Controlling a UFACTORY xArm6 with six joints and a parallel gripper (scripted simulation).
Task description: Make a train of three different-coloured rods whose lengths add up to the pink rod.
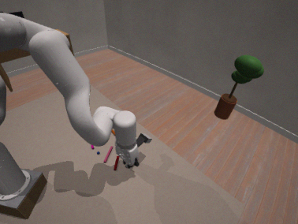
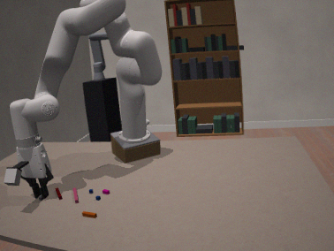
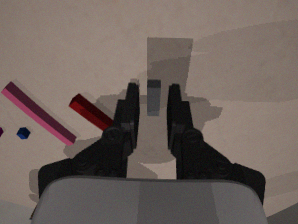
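The grey rod is 2 cm below my hand. The rest, counted from my hand: red rod (4 cm behind, 4 cm to the left, 2 cm below); pink rod (6 cm behind, 10 cm to the left, 2 cm below); magenta rod (12 cm behind, 18 cm to the left, 2 cm below).
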